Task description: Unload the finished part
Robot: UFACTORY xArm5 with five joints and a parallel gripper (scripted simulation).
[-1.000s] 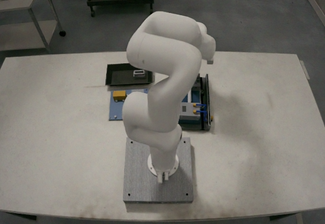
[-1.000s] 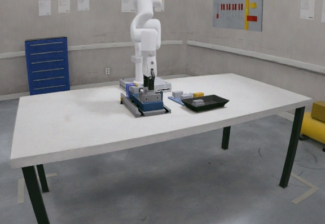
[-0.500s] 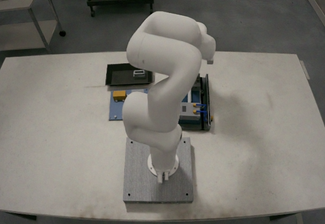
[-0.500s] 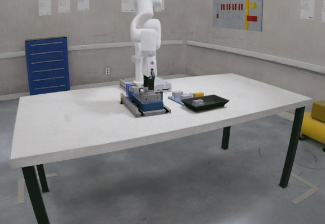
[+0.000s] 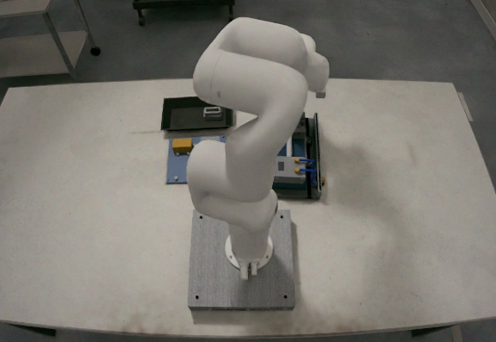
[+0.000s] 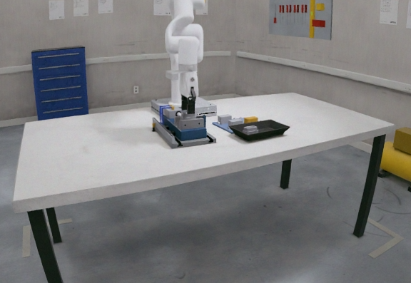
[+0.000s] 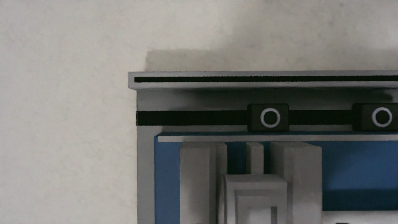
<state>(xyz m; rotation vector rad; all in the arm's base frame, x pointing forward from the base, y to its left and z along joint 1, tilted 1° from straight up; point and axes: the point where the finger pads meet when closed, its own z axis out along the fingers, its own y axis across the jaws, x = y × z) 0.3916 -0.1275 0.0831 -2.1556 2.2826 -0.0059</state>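
Right now my hand is 250 mm to the right of the grey part, 100 mm above it and 90 mm short of it. Also, from my hand: yellow block (340 mm to the left, 110 mm below, 40 mm behind); then blue plate (290 mm to the left, 130 mm below, 80 mm behind).
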